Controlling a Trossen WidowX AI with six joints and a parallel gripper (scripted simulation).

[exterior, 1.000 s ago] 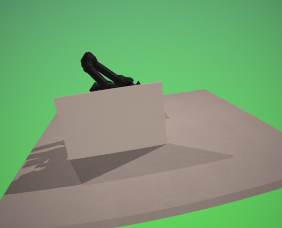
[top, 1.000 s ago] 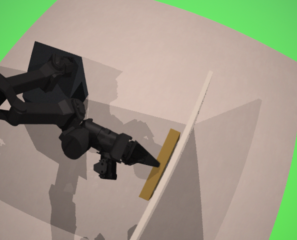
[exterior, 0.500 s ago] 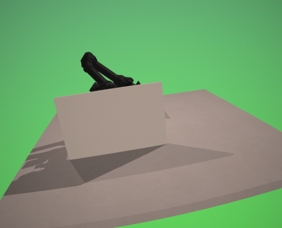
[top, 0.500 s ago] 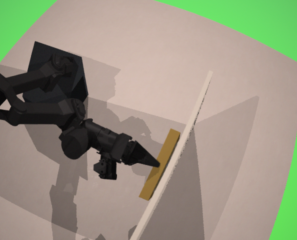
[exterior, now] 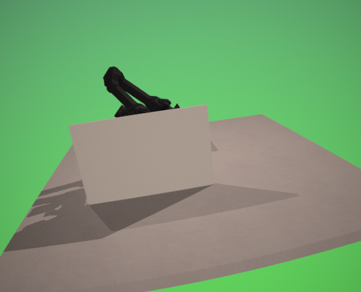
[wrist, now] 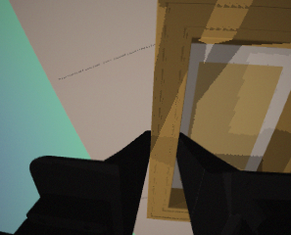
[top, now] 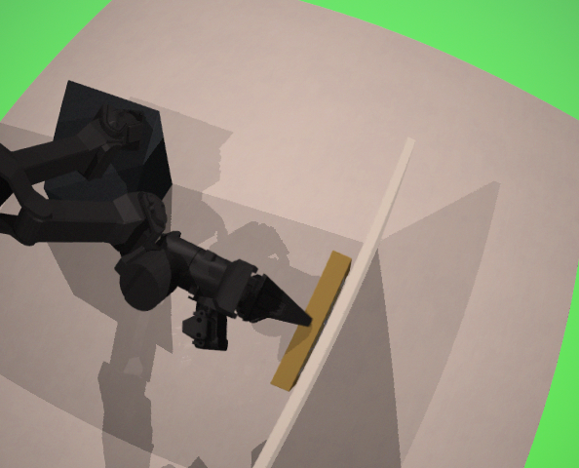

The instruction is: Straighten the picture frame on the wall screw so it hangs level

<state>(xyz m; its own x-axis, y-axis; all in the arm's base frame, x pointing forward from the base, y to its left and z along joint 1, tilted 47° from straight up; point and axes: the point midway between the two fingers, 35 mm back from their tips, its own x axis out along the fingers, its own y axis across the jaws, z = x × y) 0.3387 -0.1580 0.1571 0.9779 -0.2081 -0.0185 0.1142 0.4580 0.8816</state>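
Right now the picture frame is 5 cm below my gripper tip, 2 cm to the left of it and 1 cm ahead of it. Also, from my gripper tip: thin upright wall 7 cm below, 2 cm ahead, 1 cm to the left.
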